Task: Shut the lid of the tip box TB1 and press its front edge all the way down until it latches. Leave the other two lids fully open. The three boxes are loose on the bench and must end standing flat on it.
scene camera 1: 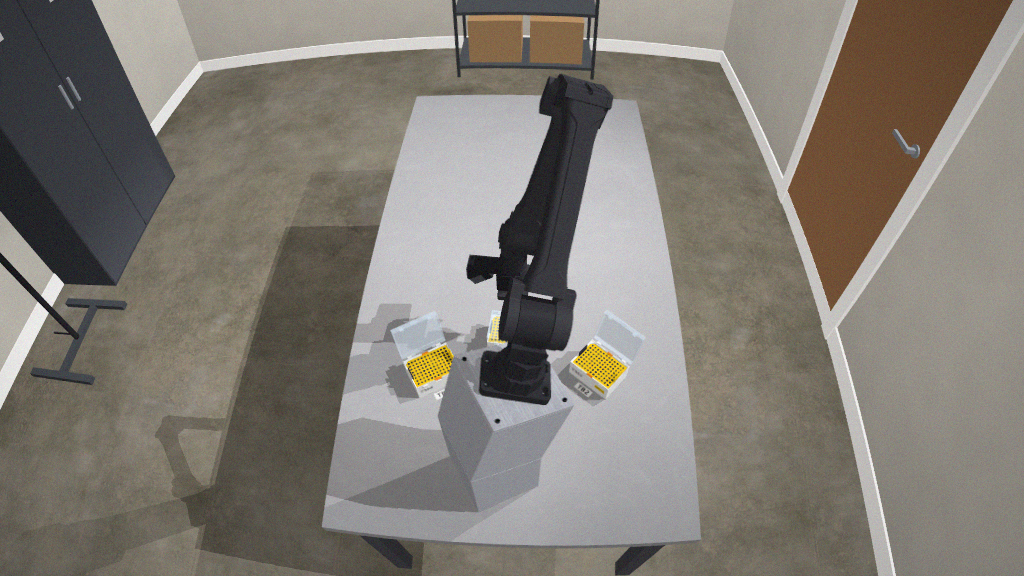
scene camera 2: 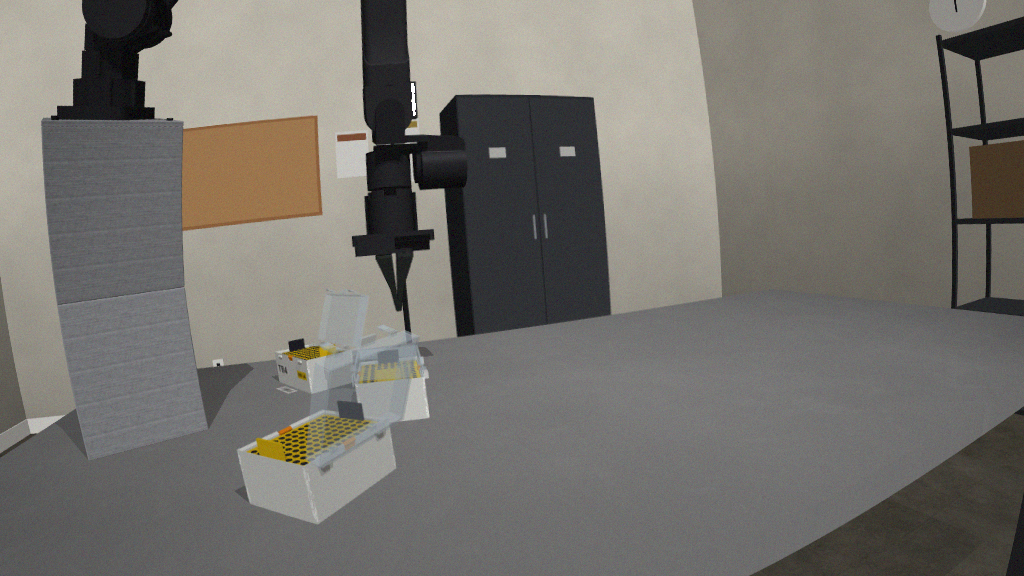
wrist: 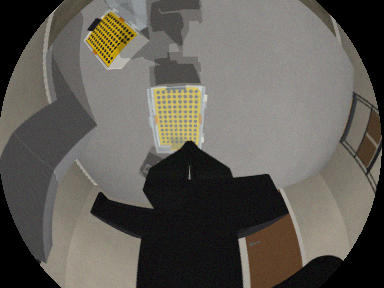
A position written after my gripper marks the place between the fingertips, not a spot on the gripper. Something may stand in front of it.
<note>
In view: my gripper [scene camera 2: 398, 310] and a tip box [scene camera 2: 298, 373].
The tip box shows as well in scene camera 1 [scene camera 1: 440, 382]. My gripper shows as well in the wrist view [wrist: 189, 145].
</note>
